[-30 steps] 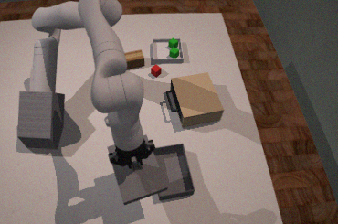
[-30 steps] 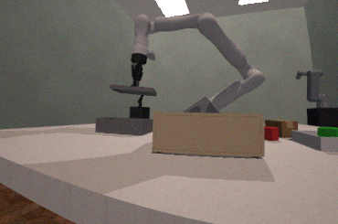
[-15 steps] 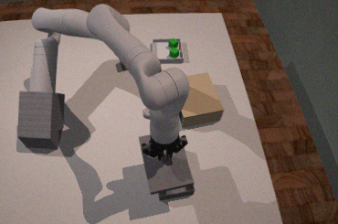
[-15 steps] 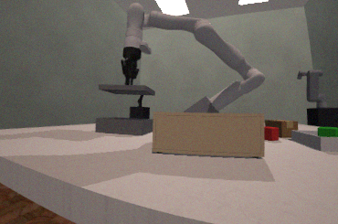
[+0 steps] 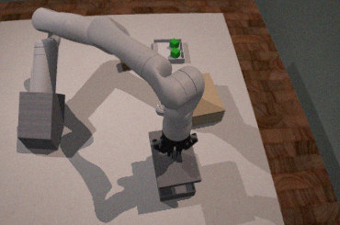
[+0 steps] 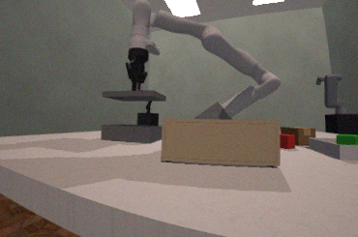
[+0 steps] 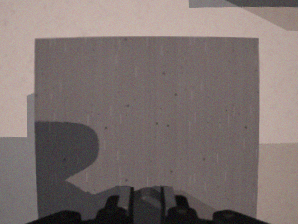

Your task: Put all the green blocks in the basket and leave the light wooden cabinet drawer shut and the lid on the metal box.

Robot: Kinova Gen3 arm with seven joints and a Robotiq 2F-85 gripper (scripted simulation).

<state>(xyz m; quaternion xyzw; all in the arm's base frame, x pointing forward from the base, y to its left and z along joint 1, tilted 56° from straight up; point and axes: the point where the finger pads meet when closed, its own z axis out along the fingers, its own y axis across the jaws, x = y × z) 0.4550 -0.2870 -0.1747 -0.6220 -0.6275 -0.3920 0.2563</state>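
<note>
My gripper is now 16 cm above the metal box. The rest, counted from my hand: cardboard box (55 cm to the left, 15 cm below, 13 cm behind); then light wooden cabinet (30 cm to the left, 15 cm below, 12 cm ahead); then red block (48 cm to the left, 17 cm below, 2 cm behind).
</note>
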